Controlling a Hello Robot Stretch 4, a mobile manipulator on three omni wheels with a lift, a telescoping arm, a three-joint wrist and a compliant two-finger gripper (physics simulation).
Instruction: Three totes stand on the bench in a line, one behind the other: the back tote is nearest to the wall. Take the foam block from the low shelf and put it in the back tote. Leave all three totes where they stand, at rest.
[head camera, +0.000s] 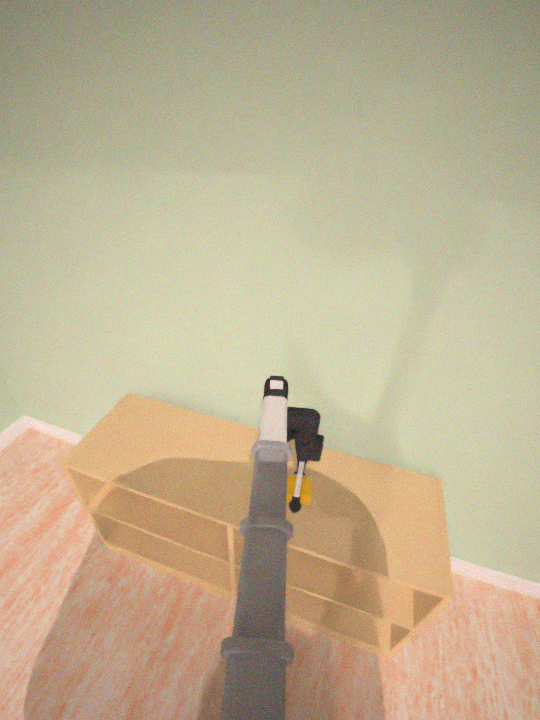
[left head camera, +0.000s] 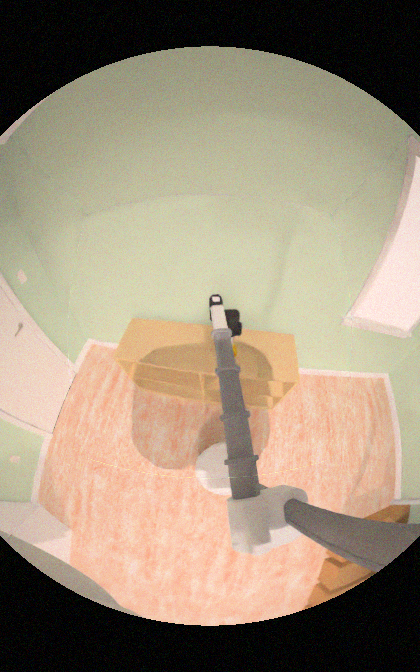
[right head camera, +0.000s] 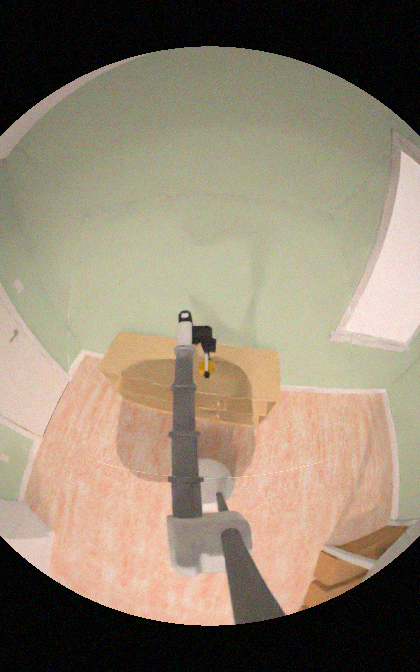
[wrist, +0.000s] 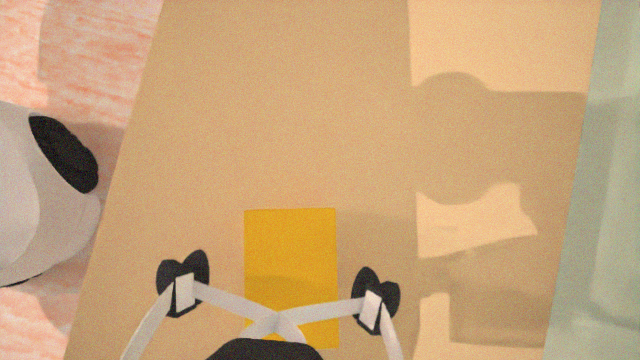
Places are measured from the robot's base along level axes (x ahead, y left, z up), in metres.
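Where they show: gripper, fingertip midpoint: (head camera: 296, 492) (wrist: 282, 280).
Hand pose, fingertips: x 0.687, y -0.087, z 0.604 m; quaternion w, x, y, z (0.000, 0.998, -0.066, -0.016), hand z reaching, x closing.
After its pixels a point has its place.
The yellow foam block (head camera: 306, 488) @(z 0.628, x 0.687, y -0.114 m) (left head camera: 235, 349) (right head camera: 212, 368) (wrist: 291, 245) @(z 0.628, x 0.694, y -0.060 m) lies on top of the low wooden shelf (head camera: 145, 427) @(z 0.583, x 0.911, y 0.468 m) (left head camera: 150, 331) (right head camera: 127, 345) (wrist: 275, 100) @(z 0.583, x 0.681, y 0.051 m). My gripper (head camera: 295, 504) (right head camera: 206, 374) (wrist: 282, 280) @(z 0.604, x 0.687, y -0.087 m) is open and points down over the block. In the wrist view its two dark fingertips stand on either side of the block, with a gap on each side, and its pale finger links cross over the block's near part. How high the tips are above the shelf top is hard to tell. In the left head view the arm hides the fingers. The three totes do not show.
The green wall (head camera: 290, 261) @(z 1.213, x 0.982, y -0.014 m) (wrist: 615, 175) @(z 0.568, x 0.982, y -0.013 m) rises right behind the shelf. My telescoping arm (head camera: 258, 581) @(z 1.022, x 0.281, y 0.005 m) (left head camera: 237, 425) (right head camera: 183, 425) reaches over the shelf's front edge. Brown wooden pieces (left head camera: 350, 575) (right head camera: 335, 570) show at the lower right. A pale door (left head camera: 30, 360) stands at the left.
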